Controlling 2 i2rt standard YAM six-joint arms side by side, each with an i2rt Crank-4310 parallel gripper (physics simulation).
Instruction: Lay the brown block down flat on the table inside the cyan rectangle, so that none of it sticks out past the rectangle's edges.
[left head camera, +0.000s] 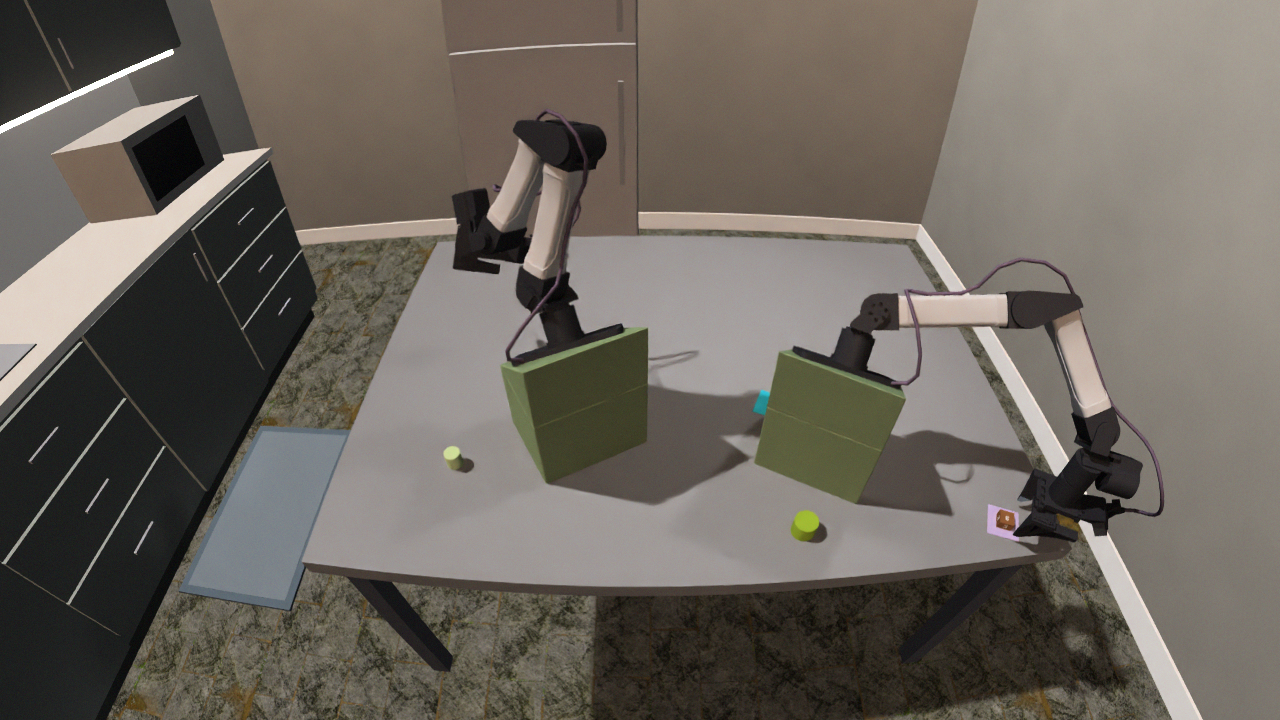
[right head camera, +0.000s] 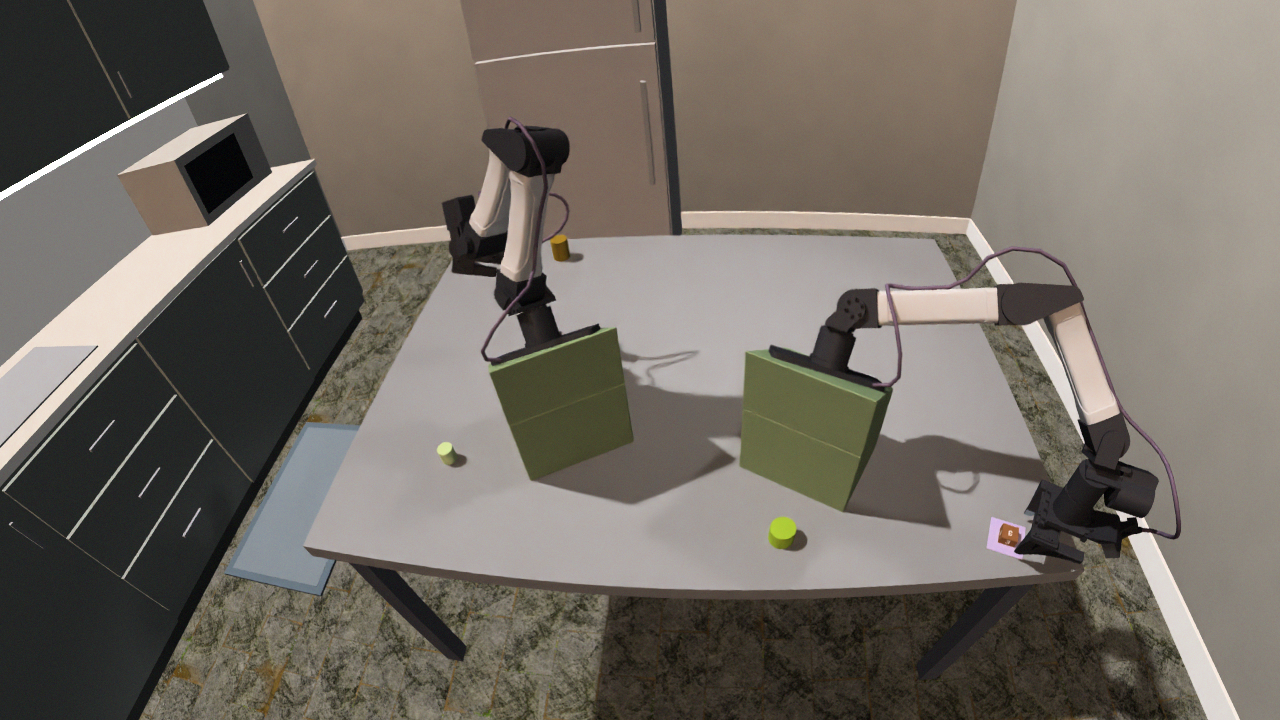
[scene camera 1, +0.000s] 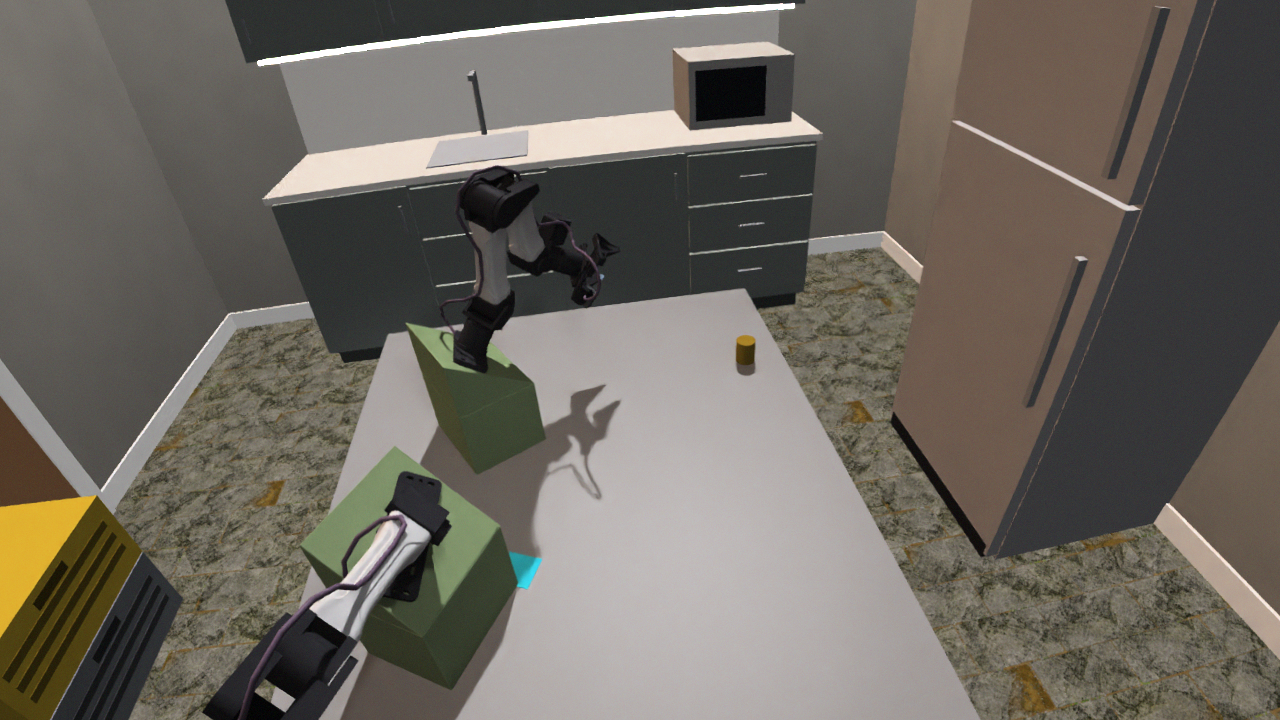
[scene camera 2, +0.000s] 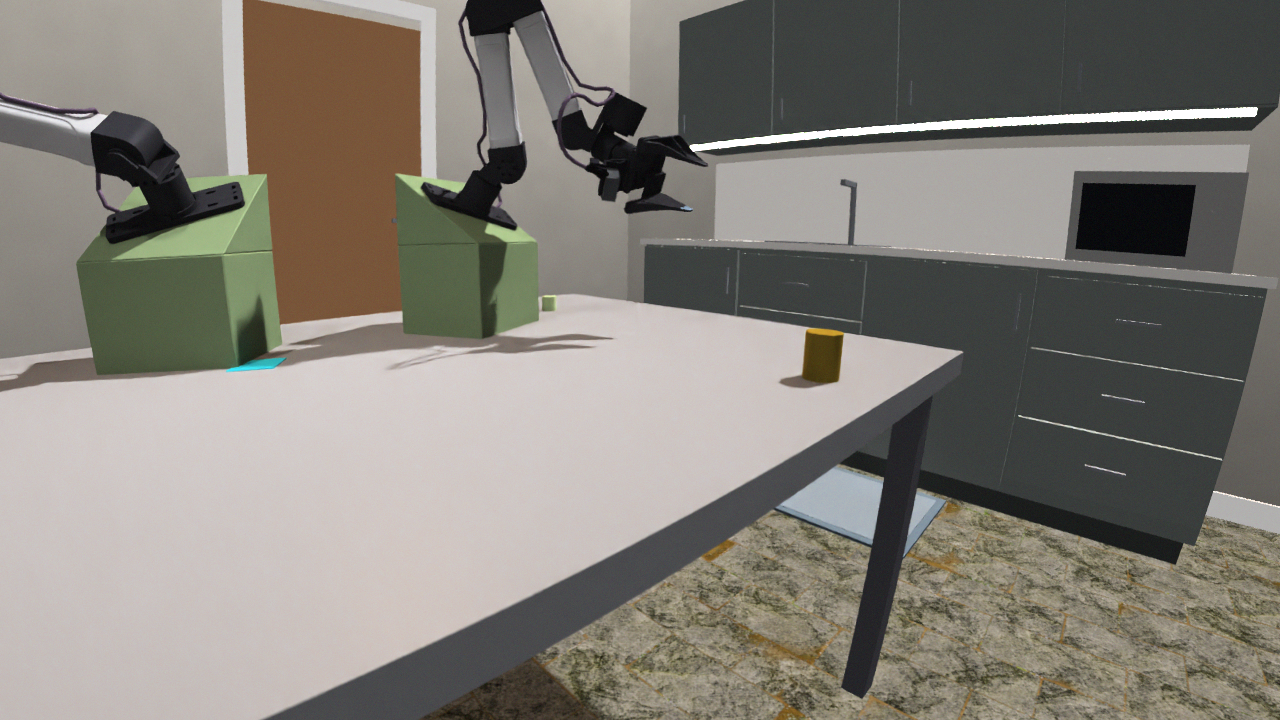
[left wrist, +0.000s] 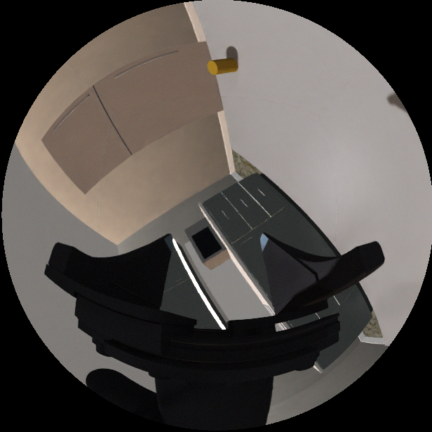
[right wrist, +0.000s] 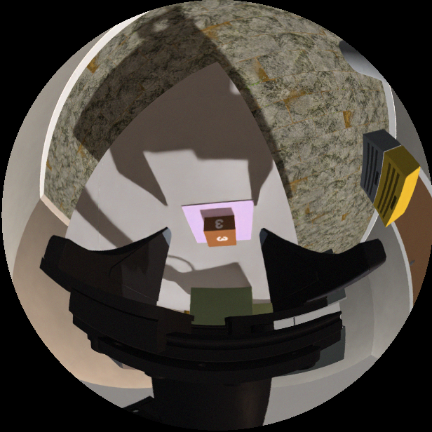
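Where they show: left gripper, between the fingertips: (scene camera 1: 612, 263) (scene camera 2: 698, 188); right gripper, between the fingertips: (left head camera: 1017, 517) (right head camera: 1022, 533); left arm's base, origin of its link: (left head camera: 568, 347) (right head camera: 545, 347) (scene camera 1: 469, 352) (scene camera 2: 470, 209); right arm's base, origin of its link: (left head camera: 846, 370) (right head camera: 826, 370) (scene camera 1: 406, 534) (scene camera 2: 177, 213).
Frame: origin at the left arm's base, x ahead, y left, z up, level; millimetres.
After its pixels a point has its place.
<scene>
The brown block (left head camera: 1006, 519) @[x -265, y -845, z -210 mm] (right head camera: 1009, 534) @[x -264, y -846, z -210 mm] (right wrist: 220, 237), marked with a 3 on two visible faces, rests on a light purple rectangle (left head camera: 993, 528) @[x -272, y -820, z -228 mm] (right head camera: 994, 541) @[x -267, y -822, z -228 mm] (right wrist: 244, 220) near the table's front right corner. The cyan rectangle shows in part behind the right arm's green base: in the left head camera (left head camera: 761, 402) @[x 80, y -383, z -228 mm], scene camera 1 (scene camera 1: 525, 569) @[x 86, y -406, z -228 mm] and scene camera 2 (scene camera 2: 257, 364) @[x 75, y -405, z -228 mm]. My right gripper (left head camera: 1023, 517) @[x -266, y -870, z -206 mm] (right head camera: 1027, 531) @[x -266, y -870, z -206 mm] (right wrist: 214, 230) is open and close to the block; in the right wrist view the block shows between and beyond its fingertips. My left gripper (scene camera 1: 609, 262) @[x 339, y 268, z 32 mm] (scene camera 2: 699, 187) @[x 339, y 268, z 32 mm] (left wrist: 216, 236) is open, empty and raised.
Two green bases (left head camera: 590, 402) @[x -79, y -41, z -56 mm] (left head camera: 827, 420) @[x -135, y -442, z -43 mm] carry the arms. A yellow-green cylinder (left head camera: 804, 525) @[x -248, y -415, z -195 mm] (right head camera: 782, 532) @[x -248, y -419, z -195 mm] stands near the front edge, a pale green cylinder (left head camera: 453, 458) @[x -103, y 236, z -195 mm] (right head camera: 446, 454) @[x -103, y 234, z -197 mm] at the left. An orange-brown cylinder (right head camera: 560, 248) @[x 632, y 140, z -186 mm] (scene camera 1: 745, 350) @[x 648, y 125, z -182 mm] (scene camera 2: 822, 355) @[x 665, y 126, z -194 mm] (left wrist: 223, 66) stands at the far end.
</scene>
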